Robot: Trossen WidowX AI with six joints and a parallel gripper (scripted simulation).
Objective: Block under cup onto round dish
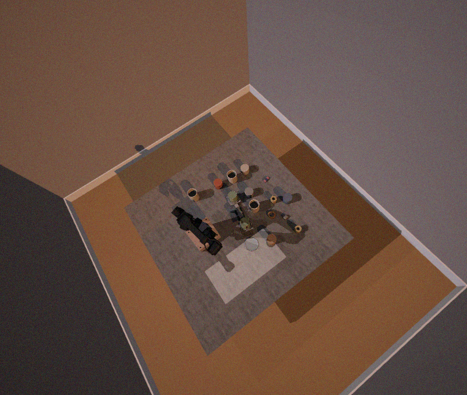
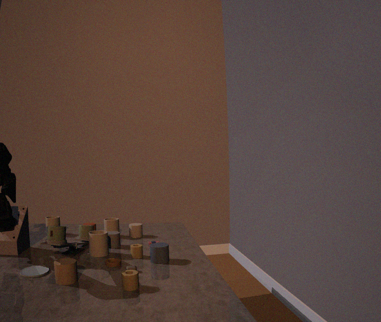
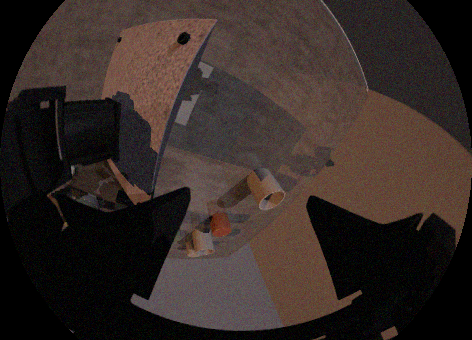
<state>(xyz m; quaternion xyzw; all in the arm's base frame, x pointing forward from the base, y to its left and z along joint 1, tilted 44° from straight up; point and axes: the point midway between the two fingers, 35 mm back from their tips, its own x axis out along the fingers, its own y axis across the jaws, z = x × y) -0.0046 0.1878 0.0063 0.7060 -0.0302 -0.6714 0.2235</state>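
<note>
My gripper tip is 350 mm short of the pale green block, 60 mm to the left of it and 180 mm above it. Round my gripper tip: beam 310 mm ahead, 180 mm to the right, 180 mm below; red piece 350 mm ahead, 110 mm to the left, 180 mm below; green cup 250 mm ahead, 310 mm to the right, 110 mm below.
</note>
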